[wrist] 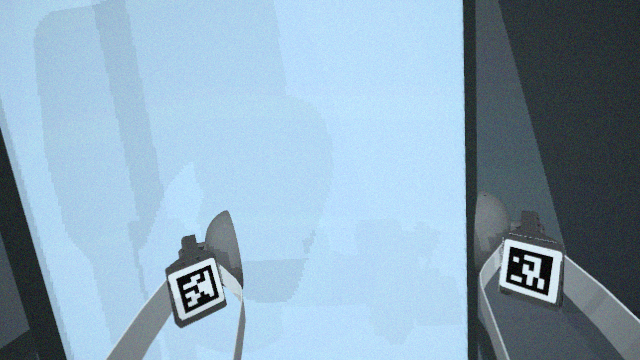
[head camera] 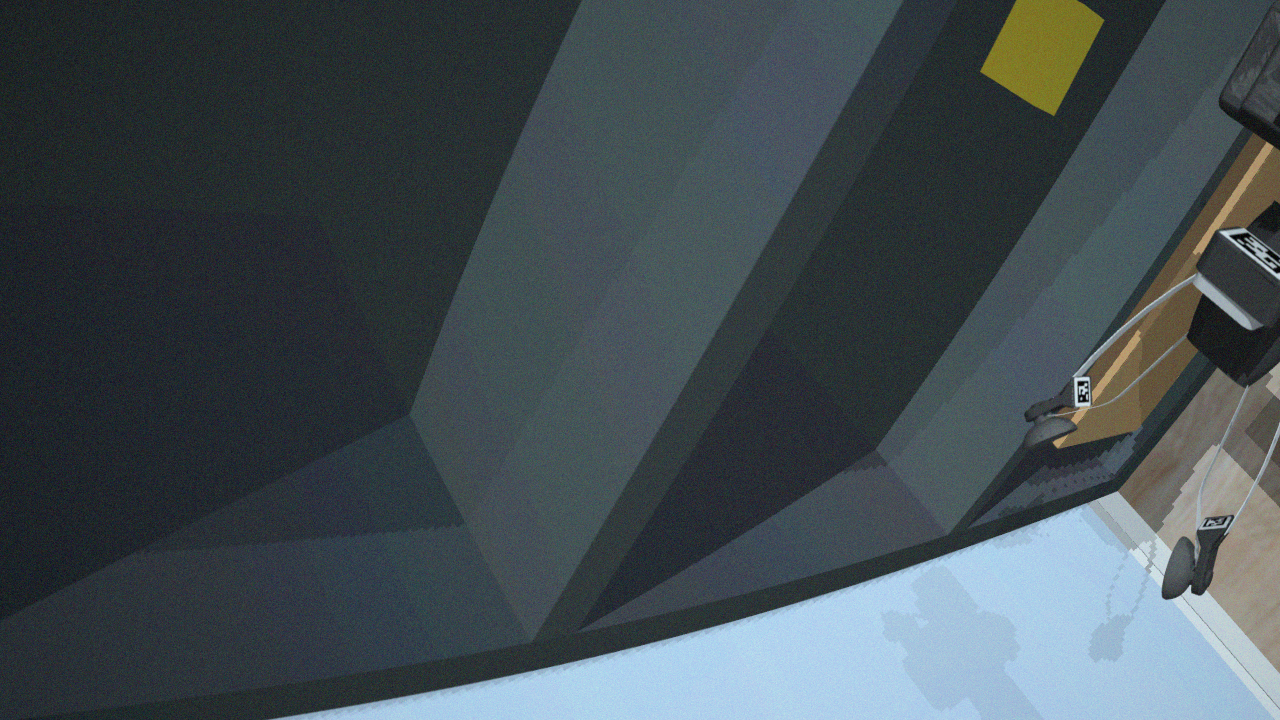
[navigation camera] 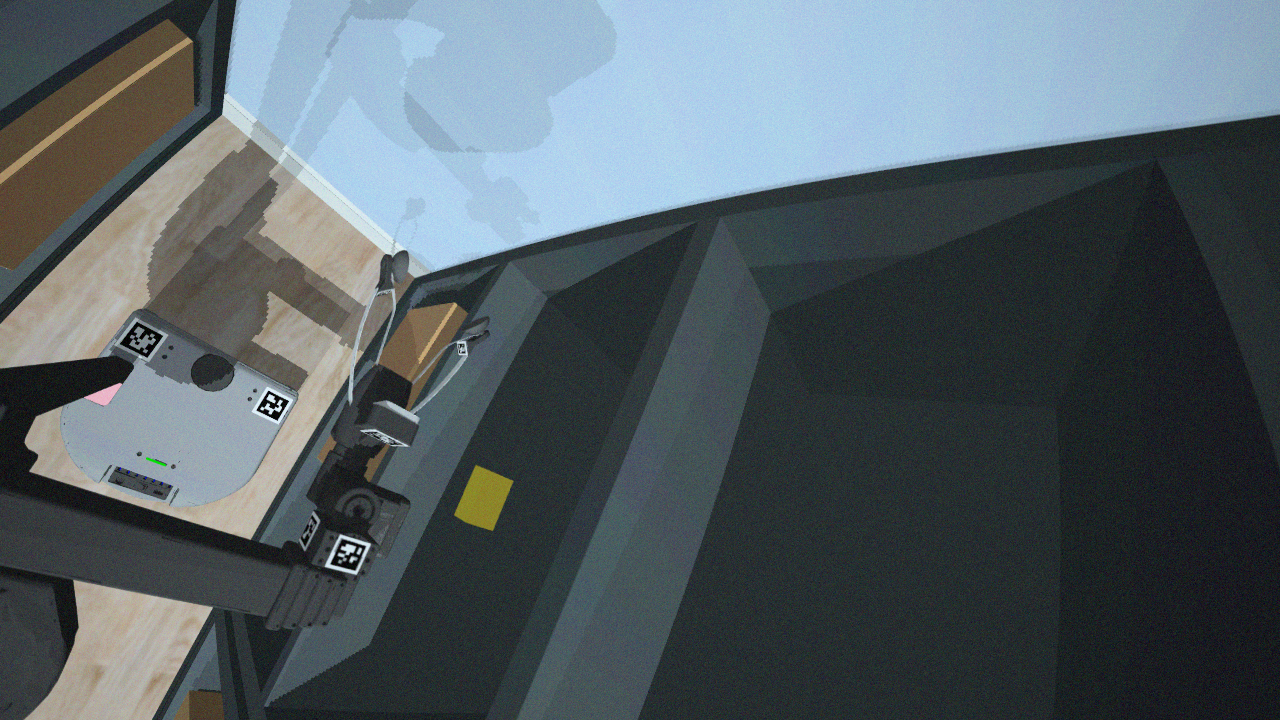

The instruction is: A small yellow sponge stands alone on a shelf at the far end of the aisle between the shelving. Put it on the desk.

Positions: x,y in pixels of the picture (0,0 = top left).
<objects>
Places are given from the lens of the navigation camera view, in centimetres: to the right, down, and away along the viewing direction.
my gripper (navigation camera: 447,285): -24, -10, 52
yellow sponge (navigation camera: 482,501): -28, 25, 72
</objects>
